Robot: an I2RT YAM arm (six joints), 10 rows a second.
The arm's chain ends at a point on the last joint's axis. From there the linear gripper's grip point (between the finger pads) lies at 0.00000 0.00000 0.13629 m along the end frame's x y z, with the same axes.
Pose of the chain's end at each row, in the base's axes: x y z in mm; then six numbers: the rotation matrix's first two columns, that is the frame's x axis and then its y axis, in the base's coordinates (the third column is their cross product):
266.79, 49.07, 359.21, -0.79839, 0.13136, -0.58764, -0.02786, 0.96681, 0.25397
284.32, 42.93, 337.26, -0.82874, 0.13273, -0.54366, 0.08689, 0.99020, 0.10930
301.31, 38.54, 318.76, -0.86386, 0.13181, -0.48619, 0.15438, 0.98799, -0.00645
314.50, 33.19, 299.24, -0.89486, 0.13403, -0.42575, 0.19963, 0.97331, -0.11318
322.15, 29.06, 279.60, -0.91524, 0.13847, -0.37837, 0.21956, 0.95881, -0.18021
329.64, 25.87, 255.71, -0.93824, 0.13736, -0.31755, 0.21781, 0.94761, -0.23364
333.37, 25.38, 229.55, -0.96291, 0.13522, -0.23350, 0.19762, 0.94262, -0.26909
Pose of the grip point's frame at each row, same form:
348.77, 78.94, 254.51, -0.79839, 0.13136, -0.58764, -0.02786, 0.96681, 0.25397
359.67, 48.84, 223.85, -0.82874, 0.13273, -0.54366, 0.08689, 0.99020, 0.10930
366.66, 27.55, 199.67, -0.86386, 0.13181, -0.48619, 0.15438, 0.98799, -0.00645
368.91, 7.80, 176.89, -0.89486, 0.13403, -0.42575, 0.19963, 0.97331, -0.11318
368.19, -4.74, 155.86, -0.91524, 0.13847, -0.37837, 0.21956, 0.95881, -0.18021
366.28, -13.43, 130.46, -0.93824, 0.13736, -0.31755, 0.21781, 0.94761, -0.23364
358.41, -16.22, 102.20, -0.96291, 0.13522, -0.23350, 0.19762, 0.94262, -0.26909

